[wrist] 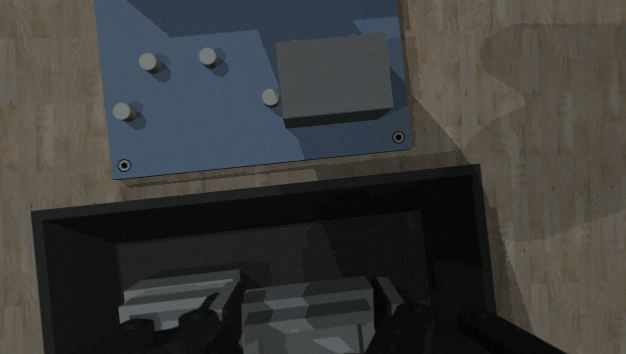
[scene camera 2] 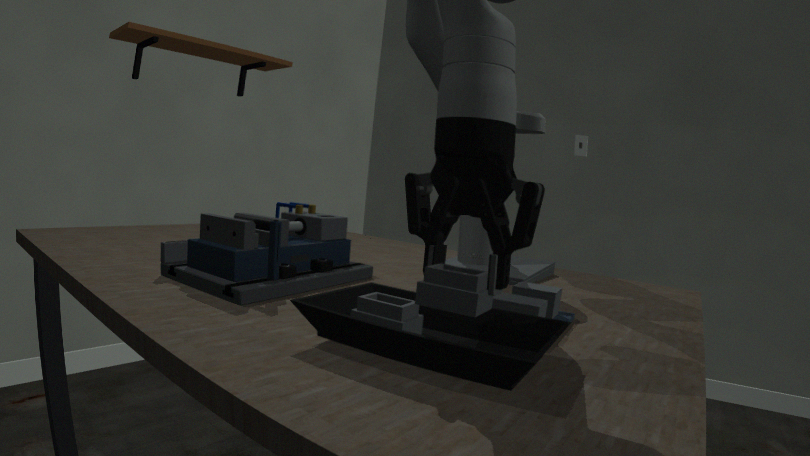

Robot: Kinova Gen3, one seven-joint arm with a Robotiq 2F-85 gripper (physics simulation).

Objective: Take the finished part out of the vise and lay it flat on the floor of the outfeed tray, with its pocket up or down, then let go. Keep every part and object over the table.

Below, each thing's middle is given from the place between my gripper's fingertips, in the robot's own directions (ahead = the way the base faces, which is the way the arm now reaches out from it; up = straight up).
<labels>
Right now my hand is 150 mm past the blue plate (wrist: pixel 190 118), 60 mm above it and 20 mm to the left of it.
</labels>
